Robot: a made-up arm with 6 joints. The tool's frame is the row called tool. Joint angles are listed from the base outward. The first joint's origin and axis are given. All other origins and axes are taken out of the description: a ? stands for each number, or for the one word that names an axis. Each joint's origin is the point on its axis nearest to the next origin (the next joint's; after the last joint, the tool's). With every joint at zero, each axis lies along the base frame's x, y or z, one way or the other. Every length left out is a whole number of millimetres.
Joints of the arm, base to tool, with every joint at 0 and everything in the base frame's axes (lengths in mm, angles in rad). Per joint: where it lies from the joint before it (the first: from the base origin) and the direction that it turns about. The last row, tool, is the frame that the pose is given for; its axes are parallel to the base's.
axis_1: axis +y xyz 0 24 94
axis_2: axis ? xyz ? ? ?
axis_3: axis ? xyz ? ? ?
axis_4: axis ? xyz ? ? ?
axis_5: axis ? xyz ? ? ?
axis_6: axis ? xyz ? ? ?
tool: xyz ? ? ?
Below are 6 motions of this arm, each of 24 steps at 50 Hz.
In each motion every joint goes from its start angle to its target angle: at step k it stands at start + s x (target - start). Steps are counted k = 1, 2, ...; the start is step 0. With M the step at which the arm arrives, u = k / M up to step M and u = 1 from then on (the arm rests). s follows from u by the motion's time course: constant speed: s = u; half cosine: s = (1 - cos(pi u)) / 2; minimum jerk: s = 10 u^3 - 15 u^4 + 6 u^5.
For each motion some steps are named. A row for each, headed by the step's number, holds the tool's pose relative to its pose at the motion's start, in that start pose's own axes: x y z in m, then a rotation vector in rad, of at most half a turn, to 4 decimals.
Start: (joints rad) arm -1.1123 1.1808 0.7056 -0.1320 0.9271 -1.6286
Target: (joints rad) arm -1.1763 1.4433 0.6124 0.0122 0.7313 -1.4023
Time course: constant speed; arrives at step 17
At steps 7, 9, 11, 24:
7: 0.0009 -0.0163 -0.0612 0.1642 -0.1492 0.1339
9: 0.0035 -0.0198 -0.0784 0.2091 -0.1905 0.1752
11: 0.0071 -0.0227 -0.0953 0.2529 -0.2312 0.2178
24: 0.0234 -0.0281 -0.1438 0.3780 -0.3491 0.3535

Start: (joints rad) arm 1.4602 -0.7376 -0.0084 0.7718 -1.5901 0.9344
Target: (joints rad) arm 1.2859 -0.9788 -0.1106 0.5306 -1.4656 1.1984
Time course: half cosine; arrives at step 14
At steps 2, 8, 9, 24:
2: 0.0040 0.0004 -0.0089 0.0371 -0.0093 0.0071
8: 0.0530 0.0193 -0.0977 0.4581 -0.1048 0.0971
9: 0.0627 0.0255 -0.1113 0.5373 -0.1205 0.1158
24: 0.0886 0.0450 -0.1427 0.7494 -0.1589 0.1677

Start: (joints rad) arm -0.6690 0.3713 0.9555 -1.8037 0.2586 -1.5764
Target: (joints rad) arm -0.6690 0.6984 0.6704 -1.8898 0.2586 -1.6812
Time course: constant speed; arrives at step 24
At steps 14, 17, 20, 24:
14: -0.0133 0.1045 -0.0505 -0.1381 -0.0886 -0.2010
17: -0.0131 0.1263 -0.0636 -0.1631 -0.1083 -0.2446
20: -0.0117 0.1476 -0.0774 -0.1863 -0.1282 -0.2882
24: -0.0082 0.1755 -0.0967 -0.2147 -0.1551 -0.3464

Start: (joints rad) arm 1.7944 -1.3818 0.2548 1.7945 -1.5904 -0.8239
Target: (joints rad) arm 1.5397 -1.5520 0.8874 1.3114 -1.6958 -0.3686
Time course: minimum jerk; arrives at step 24
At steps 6, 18, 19, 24:
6: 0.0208 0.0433 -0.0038 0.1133 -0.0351 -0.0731
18: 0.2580 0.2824 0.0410 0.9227 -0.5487 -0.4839
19: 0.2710 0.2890 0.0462 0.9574 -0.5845 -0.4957
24: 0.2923 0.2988 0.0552 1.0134 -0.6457 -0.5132

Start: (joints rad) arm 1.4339 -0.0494 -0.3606 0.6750 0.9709 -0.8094
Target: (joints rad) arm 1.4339 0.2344 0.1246 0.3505 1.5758 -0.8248
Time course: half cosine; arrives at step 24
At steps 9, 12, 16, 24:
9: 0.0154 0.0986 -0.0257 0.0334 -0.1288 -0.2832
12: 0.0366 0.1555 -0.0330 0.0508 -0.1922 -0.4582
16: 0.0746 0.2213 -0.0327 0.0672 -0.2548 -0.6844
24: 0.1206 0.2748 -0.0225 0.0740 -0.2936 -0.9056

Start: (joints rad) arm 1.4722 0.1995 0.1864 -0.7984 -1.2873 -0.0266
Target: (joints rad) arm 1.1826 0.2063 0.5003 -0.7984 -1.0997 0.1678
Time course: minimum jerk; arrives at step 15
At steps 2, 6, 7, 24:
2: 0.0007 -0.0025 -0.0030 0.0047 -0.0040 0.0072
6: 0.0148 -0.0413 -0.0498 0.0763 -0.0616 0.1208
7: 0.0221 -0.0570 -0.0682 0.1046 -0.0825 0.1675
24: 0.0677 -0.1307 -0.1503 0.2318 -0.1622 0.3927

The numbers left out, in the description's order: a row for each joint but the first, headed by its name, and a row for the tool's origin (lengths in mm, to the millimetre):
axis_2: axis +z, xyz -290 0 391
axis_3: axis +x, xyz 166 -6 0
axis_4: axis +z, xyz 0 32 -57
axis_5: axis -y, xyz -199 22 0
axis_6: axis +x, xyz -246 0 -19
tool: xyz 0 -47 -78

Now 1 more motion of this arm.
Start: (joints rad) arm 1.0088 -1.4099 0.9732 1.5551 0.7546 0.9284
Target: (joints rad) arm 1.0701 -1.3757 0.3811 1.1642 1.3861 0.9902
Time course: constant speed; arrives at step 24
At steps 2, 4, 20, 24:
2: 0.0064 0.0102 -0.0048 -0.0163 -0.0175 -0.0153
4: 0.0133 0.0195 -0.0093 -0.0350 -0.0330 -0.0290
20: 0.0766 0.0550 -0.0276 -0.2394 -0.0675 -0.0719
24: 0.0923 0.0544 -0.0268 -0.2963 -0.0482 -0.0624

